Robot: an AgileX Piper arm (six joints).
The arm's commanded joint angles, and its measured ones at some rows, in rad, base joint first. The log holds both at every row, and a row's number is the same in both.
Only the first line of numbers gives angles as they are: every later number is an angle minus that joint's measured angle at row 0.
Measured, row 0:
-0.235, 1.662, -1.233, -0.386, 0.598, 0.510
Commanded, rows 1 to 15:
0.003, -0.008, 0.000, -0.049, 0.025, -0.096
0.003, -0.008, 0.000, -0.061, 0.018, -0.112
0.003, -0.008, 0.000, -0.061, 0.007, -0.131
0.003, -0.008, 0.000, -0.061, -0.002, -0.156
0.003, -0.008, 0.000, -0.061, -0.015, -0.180
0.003, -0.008, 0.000, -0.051, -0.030, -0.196
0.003, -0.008, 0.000, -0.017, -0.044, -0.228
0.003, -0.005, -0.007, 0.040, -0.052, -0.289
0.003, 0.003, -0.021, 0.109, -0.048, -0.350
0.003, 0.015, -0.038, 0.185, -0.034, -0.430
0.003, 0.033, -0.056, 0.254, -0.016, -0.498
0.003, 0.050, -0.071, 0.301, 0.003, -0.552
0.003, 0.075, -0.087, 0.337, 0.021, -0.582
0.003, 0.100, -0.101, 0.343, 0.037, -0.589
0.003, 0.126, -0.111, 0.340, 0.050, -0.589
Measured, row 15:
0.000, 0.053, -0.069, 0.264, -0.019, -0.491
